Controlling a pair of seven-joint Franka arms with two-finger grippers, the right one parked.
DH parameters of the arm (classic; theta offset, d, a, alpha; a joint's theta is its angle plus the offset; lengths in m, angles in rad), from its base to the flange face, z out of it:
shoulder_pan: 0 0.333 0 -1.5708
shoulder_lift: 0 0 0 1.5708
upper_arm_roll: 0 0.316 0.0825 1.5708
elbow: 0 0 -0.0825 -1.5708
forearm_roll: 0 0.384 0 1.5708
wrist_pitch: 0 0 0.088 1.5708
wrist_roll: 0 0.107 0 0
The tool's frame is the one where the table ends.
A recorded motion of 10 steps. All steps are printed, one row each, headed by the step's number.
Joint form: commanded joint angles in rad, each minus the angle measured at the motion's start. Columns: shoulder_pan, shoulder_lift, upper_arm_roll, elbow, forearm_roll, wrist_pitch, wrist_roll.
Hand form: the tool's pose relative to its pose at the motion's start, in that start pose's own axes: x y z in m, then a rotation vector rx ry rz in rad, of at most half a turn. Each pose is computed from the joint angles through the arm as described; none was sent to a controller.
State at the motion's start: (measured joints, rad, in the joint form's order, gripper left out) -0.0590 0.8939 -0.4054 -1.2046 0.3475 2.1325 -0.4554
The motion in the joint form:
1: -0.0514 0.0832 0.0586 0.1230 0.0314 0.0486 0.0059
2: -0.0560 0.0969 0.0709 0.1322 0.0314 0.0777 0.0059
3: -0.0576 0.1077 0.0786 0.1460 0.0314 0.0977 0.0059
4: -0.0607 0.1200 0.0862 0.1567 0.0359 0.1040 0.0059
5: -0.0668 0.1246 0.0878 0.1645 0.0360 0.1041 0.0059
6: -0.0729 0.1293 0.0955 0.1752 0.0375 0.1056 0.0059
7: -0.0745 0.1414 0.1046 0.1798 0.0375 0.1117 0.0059
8: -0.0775 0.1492 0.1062 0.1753 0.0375 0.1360 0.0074
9: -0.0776 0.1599 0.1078 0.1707 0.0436 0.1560 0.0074
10: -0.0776 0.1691 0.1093 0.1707 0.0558 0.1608 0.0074
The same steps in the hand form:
1: 0.0226 -0.0004 0.0123 0.0231 0.0881 0.0074
2: 0.0260 -0.0026 0.0174 0.0200 0.1102 0.0046
3: 0.0302 -0.0053 0.0184 0.0160 0.1310 -0.0003
4: 0.0319 -0.0076 0.0234 0.0220 0.1366 -0.0006
5: 0.0320 -0.0043 0.0237 0.0213 0.1394 0.0027
6: 0.0336 -0.0040 0.0232 0.0261 0.1472 0.0038
7: 0.0341 -0.0076 0.0309 0.0319 0.1459 0.0009
8: 0.0332 -0.0050 0.0368 0.0243 0.1559 0.0069
9: 0.0320 -0.0051 0.0454 0.0236 0.1610 0.0121
10: 0.0311 -0.0062 0.0521 0.0328 0.1603 0.0191

